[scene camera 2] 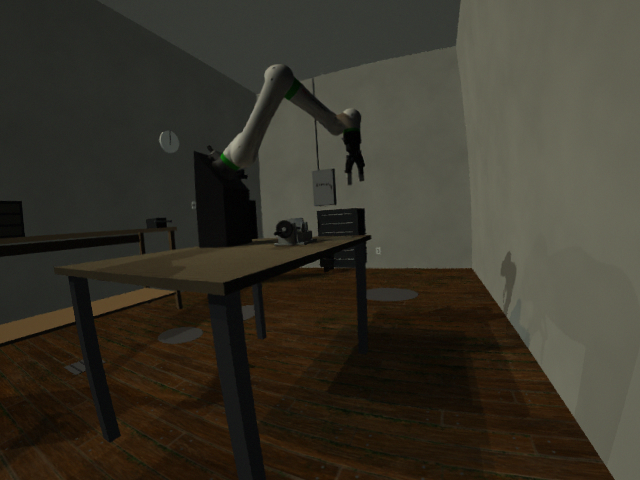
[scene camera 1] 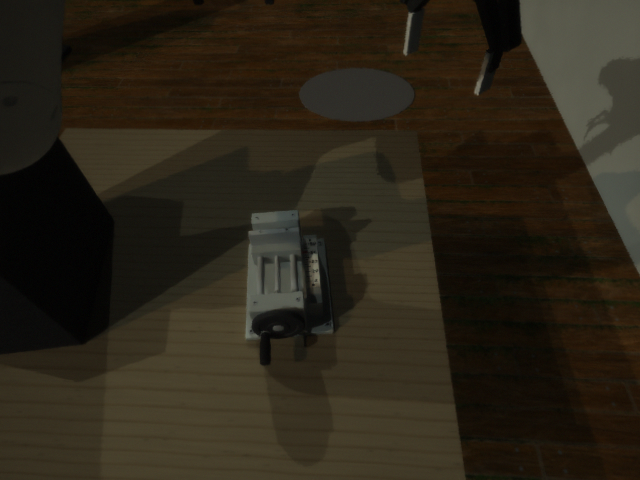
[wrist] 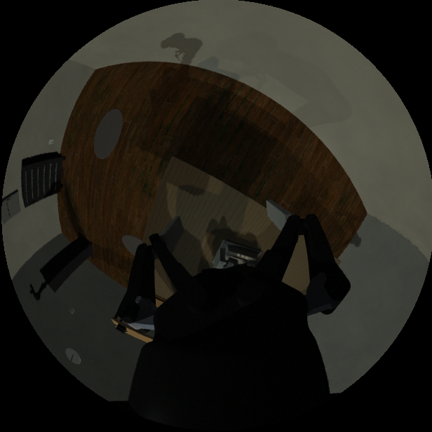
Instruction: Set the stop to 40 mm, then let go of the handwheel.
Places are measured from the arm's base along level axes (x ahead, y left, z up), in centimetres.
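Where they show: gripper, fingertip midpoint: (scene camera 2: 355, 183) (scene camera 1: 444, 70); arm's base, origin of the base link: (scene camera 2: 222, 171).
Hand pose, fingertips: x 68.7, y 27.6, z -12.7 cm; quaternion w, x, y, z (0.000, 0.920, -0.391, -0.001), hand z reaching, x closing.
Things, the pixels of their top centre, and the offset from my fingertips. "pt": a spot on its surface instead. Level surfaces: height alone.
- grey slide unit, middle of its top: (scene camera 1: 282, 255) (scene camera 2: 295, 222) dy -24.2, dx -24.0, dz -19.4 cm
- black crank handle, middle of its top: (scene camera 1: 264, 345) dy -38.8, dx -24.7, dz -22.5 cm
- white scale, surface spot: (scene camera 1: 313, 263) pt dy -22.4, dx -19.3, dz -23.8 cm
- wooden table, its level: dz -29.5 cm
A grey slide unit (scene camera 1: 277, 273) (scene camera 2: 298, 232) (wrist: 240, 254) with rods and a raised block at its far end sits on the table. Its black handwheel (scene camera 1: 292, 323) (scene camera 2: 283, 228) is on the near end in scene camera 1, with a black crank handle (scene camera 1: 265, 348) at the wheel's lower left. A white scale (scene camera 1: 313, 263) runs along the right side; its numbers are too small and dim to read surely, and the stop's reading cannot be told. My gripper (scene camera 1: 445, 72) (scene camera 2: 355, 180) (wrist: 223, 215) is open and empty, high above and well apart from the unit and handwheel, fingers pointing down.
The wooden table (scene camera 1: 382, 413) (scene camera 2: 180, 263) carries the black arm pedestal (scene camera 1: 56, 248) (scene camera 2: 211, 206) left of the unit. A pale wall (scene camera 1: 578, 31) (scene camera 2: 542, 155) stands on the right. A drawer cabinet (scene camera 2: 338, 222) (wrist: 42, 180) stands behind, and a long bench (scene camera 2: 103, 236) at the left.
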